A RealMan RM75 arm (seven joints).
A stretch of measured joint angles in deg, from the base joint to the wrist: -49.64, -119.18, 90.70, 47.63, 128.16, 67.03, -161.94; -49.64, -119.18, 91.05, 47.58, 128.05, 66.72, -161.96; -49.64, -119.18, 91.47, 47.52, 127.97, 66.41, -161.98; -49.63, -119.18, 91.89, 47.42, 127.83, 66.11, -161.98; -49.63, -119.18, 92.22, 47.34, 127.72, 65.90, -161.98; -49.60, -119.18, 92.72, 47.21, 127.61, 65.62, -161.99; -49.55, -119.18, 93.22, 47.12, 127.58, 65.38, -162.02; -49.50, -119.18, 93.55, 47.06, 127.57, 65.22, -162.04; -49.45, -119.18, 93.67, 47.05, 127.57, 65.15, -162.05; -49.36, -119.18, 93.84, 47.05, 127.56, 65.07, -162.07; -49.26, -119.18, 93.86, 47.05, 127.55, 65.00, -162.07; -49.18, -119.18, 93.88, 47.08, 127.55, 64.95, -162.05; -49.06, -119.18, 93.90, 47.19, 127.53, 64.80, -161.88; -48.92, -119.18, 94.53, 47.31, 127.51, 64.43, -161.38; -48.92, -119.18, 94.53, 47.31, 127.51, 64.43, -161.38; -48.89, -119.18, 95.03, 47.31, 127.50, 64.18, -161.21; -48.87, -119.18, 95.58, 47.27, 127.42, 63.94, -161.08; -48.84, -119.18, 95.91, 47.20, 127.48, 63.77, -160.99
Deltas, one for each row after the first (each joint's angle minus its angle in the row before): 0.00, 0.00, 0.35, -0.05, -0.11, -0.31, -0.02; 0.00, 0.00, 0.42, -0.06, -0.08, -0.31, -0.02; 0.01, 0.00, 0.42, -0.10, -0.14, -0.30, 0.00; 0.00, 0.00, 0.33, -0.08, -0.11, -0.21, 0.00; 0.03, 0.00, 0.50, -0.13, -0.11, -0.28, -0.01; 0.05, 0.00, 0.50, -0.09, -0.03, -0.24, -0.03; 0.05, 0.00, 0.33, -0.06, -0.01, -0.16, -0.02; 0.05, 0.00, 0.12, -0.01, 0.00, -0.07, -0.01; 0.09, 0.00, 0.17, 0.00, -0.01, -0.08, -0.02; 0.10, 0.00, 0.02, 0.00, -0.01, -0.07, 0.00; 0.08, 0.00, 0.02, 0.03, 0.00, -0.05, 0.02; 0.12, 0.00, 0.02, 0.11, -0.02, -0.15, 0.17; 0.14, 0.00, 0.63, 0.12, -0.02, -0.37, 0.50; 0.00, 0.00, 0.00, 0.00, 0.00, 0.00, 0.00; 0.03, 0.00, 0.50, 0.00, -0.01, -0.25, 0.17; 0.02, 0.00, 0.55, -0.04, -0.08, -0.24, 0.13; 0.03, 0.00, 0.33, -0.07, 0.06, -0.17, 0.09
